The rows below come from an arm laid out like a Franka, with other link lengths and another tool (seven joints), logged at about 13 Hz.
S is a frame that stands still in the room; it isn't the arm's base.
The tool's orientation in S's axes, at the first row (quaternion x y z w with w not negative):
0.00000 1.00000 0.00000 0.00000
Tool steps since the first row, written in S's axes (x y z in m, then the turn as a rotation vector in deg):
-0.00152 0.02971 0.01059 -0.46 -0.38 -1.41
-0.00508 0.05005 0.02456 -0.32 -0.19 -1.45
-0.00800 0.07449 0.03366 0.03 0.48 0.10
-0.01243 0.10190 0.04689 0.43 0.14 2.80
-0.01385 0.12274 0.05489 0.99 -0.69 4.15
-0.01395 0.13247 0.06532 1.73 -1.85 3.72
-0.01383 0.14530 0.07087 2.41 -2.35 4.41
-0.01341 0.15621 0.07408 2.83 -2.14 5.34
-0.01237 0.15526 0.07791 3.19 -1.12 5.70
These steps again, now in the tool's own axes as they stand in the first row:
0.00152 0.02971 -0.01059 0.46 -0.38 1.41
0.00508 0.05005 -0.02456 0.32 -0.19 1.45
0.00800 0.07449 -0.03366 -0.03 0.48 -0.10
0.01243 0.10190 -0.04689 -0.43 0.14 -2.80
0.01385 0.12274 -0.05489 -0.99 -0.69 -4.15
0.01395 0.13247 -0.06532 -1.73 -1.85 -3.72
0.01383 0.14530 -0.07087 -2.41 -2.35 -4.41
0.01341 0.15621 -0.07408 -2.83 -2.14 -5.34
0.01237 0.15526 -0.07791 -3.19 -1.12 -5.70

